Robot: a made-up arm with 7 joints. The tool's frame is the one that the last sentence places. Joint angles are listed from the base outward.
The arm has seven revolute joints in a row. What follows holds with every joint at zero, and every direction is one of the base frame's.
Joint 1 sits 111.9 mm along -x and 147.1 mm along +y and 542.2 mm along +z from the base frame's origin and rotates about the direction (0.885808, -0.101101, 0.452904).
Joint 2 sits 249.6 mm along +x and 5.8 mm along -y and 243.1 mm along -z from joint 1 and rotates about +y.
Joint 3 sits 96.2 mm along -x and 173.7 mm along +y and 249.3 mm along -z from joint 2 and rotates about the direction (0.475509, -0.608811, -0.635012).
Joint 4 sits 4.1 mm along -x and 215.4 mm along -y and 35.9 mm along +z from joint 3 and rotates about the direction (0.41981, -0.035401, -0.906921).
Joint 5 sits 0.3 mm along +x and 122.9 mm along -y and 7 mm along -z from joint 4 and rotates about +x.
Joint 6 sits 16.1 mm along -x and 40 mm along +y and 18.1 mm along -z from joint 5 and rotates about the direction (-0.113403, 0.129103, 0.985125).
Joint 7 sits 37.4 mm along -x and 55.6 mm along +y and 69.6 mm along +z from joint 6 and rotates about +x.
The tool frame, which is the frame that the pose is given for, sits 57.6 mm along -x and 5.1 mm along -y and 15.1 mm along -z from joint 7; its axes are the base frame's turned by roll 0.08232, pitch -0.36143 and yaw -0.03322 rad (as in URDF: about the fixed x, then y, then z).
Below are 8 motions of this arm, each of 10 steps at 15 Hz.
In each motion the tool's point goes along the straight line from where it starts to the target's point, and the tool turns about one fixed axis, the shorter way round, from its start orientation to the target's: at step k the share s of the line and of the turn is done. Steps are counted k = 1, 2, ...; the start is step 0. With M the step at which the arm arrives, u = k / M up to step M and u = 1 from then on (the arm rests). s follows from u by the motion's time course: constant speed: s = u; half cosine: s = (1 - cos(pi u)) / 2; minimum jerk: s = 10 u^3 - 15 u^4 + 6 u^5.
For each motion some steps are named. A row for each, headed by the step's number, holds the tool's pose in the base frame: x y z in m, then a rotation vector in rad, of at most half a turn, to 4 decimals.
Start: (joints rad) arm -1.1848 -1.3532 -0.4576 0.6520 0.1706 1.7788 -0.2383
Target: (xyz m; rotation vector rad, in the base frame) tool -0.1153 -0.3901 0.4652 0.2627 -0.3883 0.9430
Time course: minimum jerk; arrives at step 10
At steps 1, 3, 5, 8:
1: -0.0171 -0.3793 0.5562 -1.5443 -0.0981 1.5249
3: -0.0324 -0.3809 0.5421 -1.2496 -0.1608 1.4759
5: -0.0658 -0.3846 0.5111 -0.6231 -0.2739 1.3110
8: -0.1096 -0.3895 0.4705 0.1630 -0.3781 0.9925

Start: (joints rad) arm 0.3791 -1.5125 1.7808 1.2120 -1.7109 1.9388 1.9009
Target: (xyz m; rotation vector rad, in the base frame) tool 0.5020 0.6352 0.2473 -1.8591 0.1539 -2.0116
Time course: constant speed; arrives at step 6
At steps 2, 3, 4, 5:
2: 0.5116 0.6037 0.2128 -2.2790 0.1889 -2.0445
3: 0.5092 0.6116 0.2214 -2.1723 0.1800 -2.0413
4: 0.5068 0.6194 0.2300 -2.0667 0.1712 -2.0346
5: 0.5044 0.6273 0.2387 -1.9623 0.1625 -2.0246

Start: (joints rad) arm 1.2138 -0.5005 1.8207 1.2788 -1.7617 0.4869 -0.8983
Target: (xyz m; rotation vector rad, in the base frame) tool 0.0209 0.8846 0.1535 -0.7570 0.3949 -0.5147
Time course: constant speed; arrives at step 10
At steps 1, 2, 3, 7, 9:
1: -0.0404 0.9016 0.5100 1.0466 0.3043 -0.1144
2: -0.0336 0.8997 0.4703 0.8491 0.3252 -0.1689
3: -0.0268 0.8978 0.4307 0.6508 0.3433 -0.2208
7: 0.0005 0.8903 0.2723 -0.1499 0.3888 -0.4036
9: 0.0141 0.8865 0.1931 -0.5541 0.3956 -0.4802

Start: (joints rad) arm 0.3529 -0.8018 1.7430 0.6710 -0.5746 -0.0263 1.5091
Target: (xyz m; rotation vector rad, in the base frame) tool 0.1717 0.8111 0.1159 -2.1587 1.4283 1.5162
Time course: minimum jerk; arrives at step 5
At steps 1, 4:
1: 0.2771 0.6258 0.0310 -1.8804 1.2215 0.7215
4: 0.1782 0.7997 0.1107 -2.1463 1.4184 1.4634

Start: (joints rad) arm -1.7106 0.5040 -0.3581 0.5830 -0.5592 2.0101 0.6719
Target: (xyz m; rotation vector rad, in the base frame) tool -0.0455 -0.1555 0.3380 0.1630 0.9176 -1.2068
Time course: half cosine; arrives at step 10
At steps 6, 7, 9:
6: -0.1122 -0.1456 0.4613 0.1910 1.1173 -1.1000
7: -0.0853 -0.1496 0.4116 0.1798 1.0373 -1.1443
9: -0.0502 -0.1548 0.3467 0.1650 0.9319 -1.1996

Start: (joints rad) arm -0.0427 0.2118 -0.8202 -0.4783 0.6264 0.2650 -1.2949
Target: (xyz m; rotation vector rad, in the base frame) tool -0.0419 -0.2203 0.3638 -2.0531 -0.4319 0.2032
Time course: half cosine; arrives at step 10
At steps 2, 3, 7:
2: 0.1956 0.0316 0.2634 -0.6563 -0.0193 1.4602
3: 0.1666 0.0008 0.2757 -0.8548 -0.0725 1.3454
7: 0.0122 -0.1629 0.3409 -1.7864 -0.3438 0.5527

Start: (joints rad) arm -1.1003 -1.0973 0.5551 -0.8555 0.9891 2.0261 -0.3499
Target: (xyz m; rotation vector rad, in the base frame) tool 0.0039 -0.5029 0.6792 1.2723 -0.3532 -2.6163
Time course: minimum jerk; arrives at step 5
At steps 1, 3, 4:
1: 0.0209 -0.4991 0.5244 -1.0666 0.0837 2.8367
3: 0.0096 -0.5016 0.6271 1.2369 -0.2712 -2.7621
4: 0.0049 -0.5027 0.6697 1.2664 -0.3387 -2.6431

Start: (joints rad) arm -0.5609 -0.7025 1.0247 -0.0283 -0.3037 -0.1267 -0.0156
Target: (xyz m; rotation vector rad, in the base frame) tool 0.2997 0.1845 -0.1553 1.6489 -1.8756 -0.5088
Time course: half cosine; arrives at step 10
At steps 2, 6, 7, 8, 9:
2: 0.1253 -0.1710 -0.1358 0.0378 -1.7592 -0.6185
6: 0.2331 0.0487 -0.1479 1.0187 -1.9128 -0.5810
7: 0.2600 0.1035 -0.1509 1.2716 -1.9112 -0.5567
8: 0.2813 0.1470 -0.1532 1.4738 -1.8972 -0.5329
9: 0.2950 0.1749 -0.1548 1.6040 -1.8820 -0.5153

